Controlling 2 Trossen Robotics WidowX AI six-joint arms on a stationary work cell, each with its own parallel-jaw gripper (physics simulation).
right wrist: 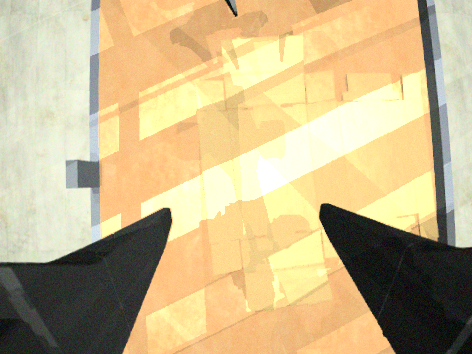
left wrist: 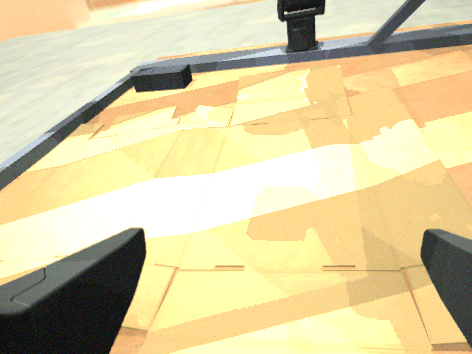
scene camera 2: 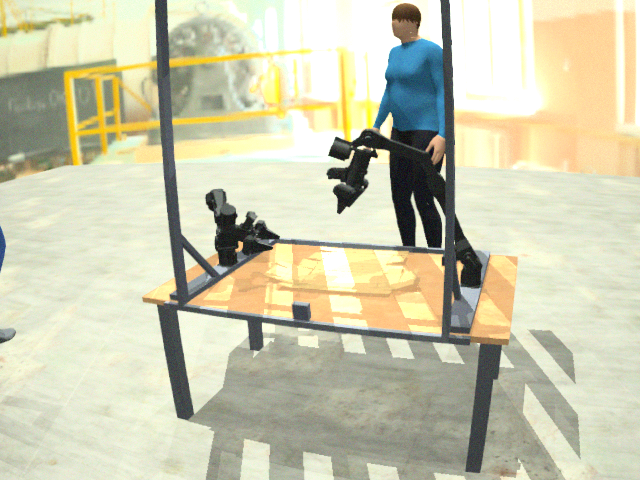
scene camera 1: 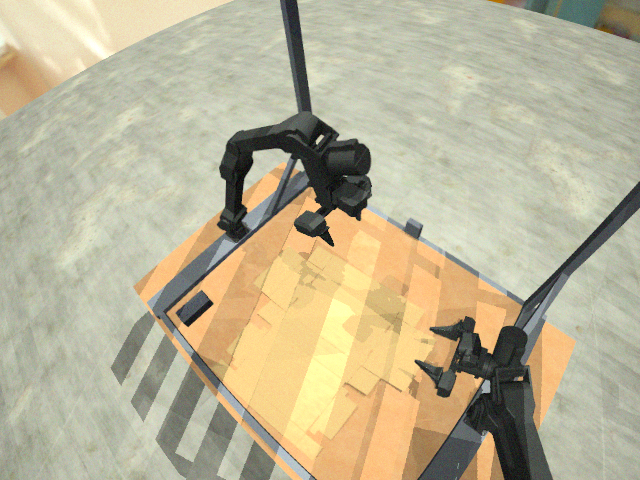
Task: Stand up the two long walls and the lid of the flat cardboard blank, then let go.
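Pixels of known places: left gripper, between the fingertips: [right wrist: 267,6] [left wrist: 281,241] [scene camera 2: 276,242] [scene camera 1: 422,344]; right gripper, between the fingertips: [right wrist: 246,212] [scene camera 2: 343,210] [scene camera 1: 346,233]; left arm's base, origin of its link: [scene camera 2: 227,263] [scene camera 1: 479,418]; right arm's base, origin of its link: [left wrist: 302,47] [scene camera 2: 471,284] [scene camera 1: 237,232].
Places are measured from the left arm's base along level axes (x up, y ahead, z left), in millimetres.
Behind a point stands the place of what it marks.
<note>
The flat cardboard blank [scene camera 1: 289,335] {y 525, x -6, z 135 mm} [scene camera 2: 356,283] {y 523, x -16, z -37 mm} [left wrist: 270,210] {y 398, x -17, z 5 mm} [right wrist: 270,150] {y 421, x -17, z -9 mm} lies spread out on the wooden table, with its panels and small flaps down; no wall or lid stands upright. Sun stripes and shadows blur its creases, and I cannot tell exactly which panel is the lid. My left gripper [scene camera 1: 423,346] {y 230, x 108, z -32 mm} [scene camera 2: 274,241] {y 230, x 108, z -32 mm} [left wrist: 281,241] {y 230, x 108, z -32 mm} is open and empty, low beside the blank's right end in scene camera 1. My right gripper [scene camera 1: 346,231] {y 500, x 251, z -87 mm} [right wrist: 246,212] {y 500, x 251, z -87 mm} is open and empty, high above the blank's far end, pointing down; it also shows raised over the table in scene camera 2.
A black block [scene camera 1: 194,307] {y 794, x 15, z 274 mm} [left wrist: 162,78] {y 778, x 5, z 264 mm} lies at a table corner. A small grey block [scene camera 1: 413,227] {y 455, x 30, z -358 mm} [scene camera 2: 301,311] {y 463, x 16, z -380 mm} [right wrist: 82,174] {y 458, x 28, z -358 mm} is on the frame's long rail. Upright posts [scene camera 1: 295,56] {y 875, x 482, z -346 mm} [scene camera 2: 166,129] {y 40, x 555, z -374 mm} rise from the cell's frame. A person [scene camera 2: 416,87] stands behind the table.
</note>
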